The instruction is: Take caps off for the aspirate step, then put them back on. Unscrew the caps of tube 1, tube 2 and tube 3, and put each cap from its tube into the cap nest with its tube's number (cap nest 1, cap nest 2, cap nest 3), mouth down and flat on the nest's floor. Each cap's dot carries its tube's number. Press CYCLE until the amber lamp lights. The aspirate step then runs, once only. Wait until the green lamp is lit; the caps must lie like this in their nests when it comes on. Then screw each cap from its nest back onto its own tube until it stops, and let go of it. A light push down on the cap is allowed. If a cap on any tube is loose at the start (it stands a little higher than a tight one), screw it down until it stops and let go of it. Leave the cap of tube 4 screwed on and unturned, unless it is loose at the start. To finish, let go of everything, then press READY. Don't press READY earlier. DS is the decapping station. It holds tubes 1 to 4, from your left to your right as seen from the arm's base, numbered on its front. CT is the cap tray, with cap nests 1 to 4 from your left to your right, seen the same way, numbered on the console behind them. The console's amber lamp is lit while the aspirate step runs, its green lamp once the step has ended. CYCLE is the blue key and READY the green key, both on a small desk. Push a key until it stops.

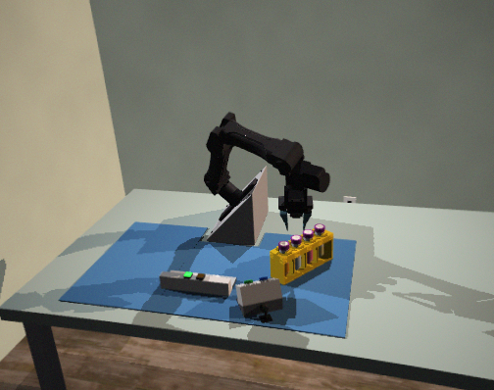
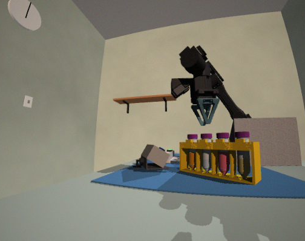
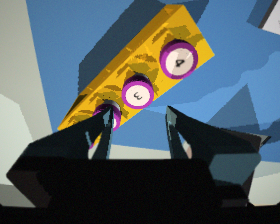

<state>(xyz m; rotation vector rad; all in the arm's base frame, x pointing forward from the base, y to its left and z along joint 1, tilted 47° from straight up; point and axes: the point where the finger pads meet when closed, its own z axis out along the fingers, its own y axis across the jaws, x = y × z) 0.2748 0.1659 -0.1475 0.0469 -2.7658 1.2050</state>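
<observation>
Now: hand 15 cm short of the blue cycle key, 9 cm to the left of it and 9 cm above it. Round my hand: green ready key 16 cm ahead, 13 cm to the right, 9 cm below; small key desk 17 cm ahead, 11 cm to the right, 10 cm below.
</observation>
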